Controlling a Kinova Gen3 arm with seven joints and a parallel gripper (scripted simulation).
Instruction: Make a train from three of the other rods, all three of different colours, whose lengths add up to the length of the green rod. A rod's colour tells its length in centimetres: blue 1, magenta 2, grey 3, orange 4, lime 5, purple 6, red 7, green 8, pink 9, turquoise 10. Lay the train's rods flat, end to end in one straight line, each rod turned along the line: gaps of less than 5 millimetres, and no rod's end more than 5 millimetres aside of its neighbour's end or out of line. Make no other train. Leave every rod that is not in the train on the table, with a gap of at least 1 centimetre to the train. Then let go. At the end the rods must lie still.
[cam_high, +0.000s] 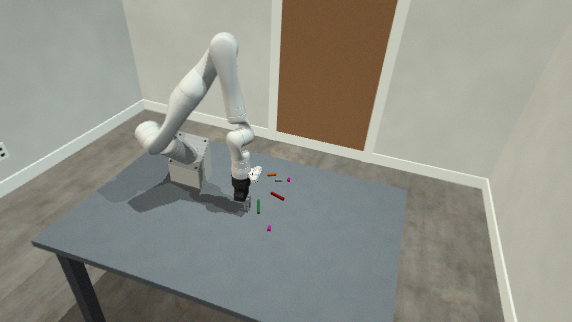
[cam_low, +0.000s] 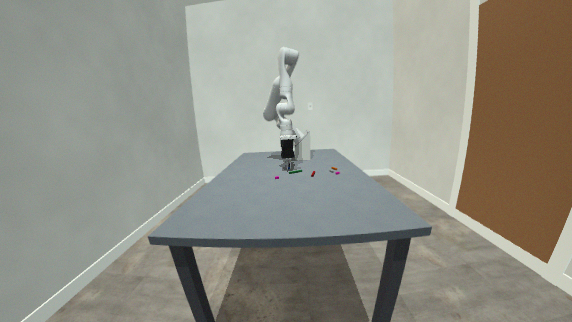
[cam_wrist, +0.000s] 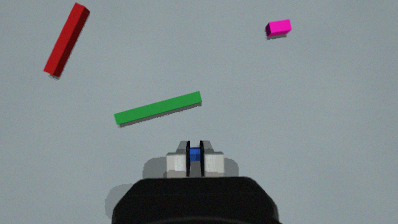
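Right now my hand is 1 cm above the blue rod. Round my hand: red rod: 9 cm ahead, 13 cm to the left, 3 cm below; grey rod: 6 cm ahead, 24 cm to the left, 3 cm below; green rod: 4 cm ahead, 4 cm to the left, 3 cm below.
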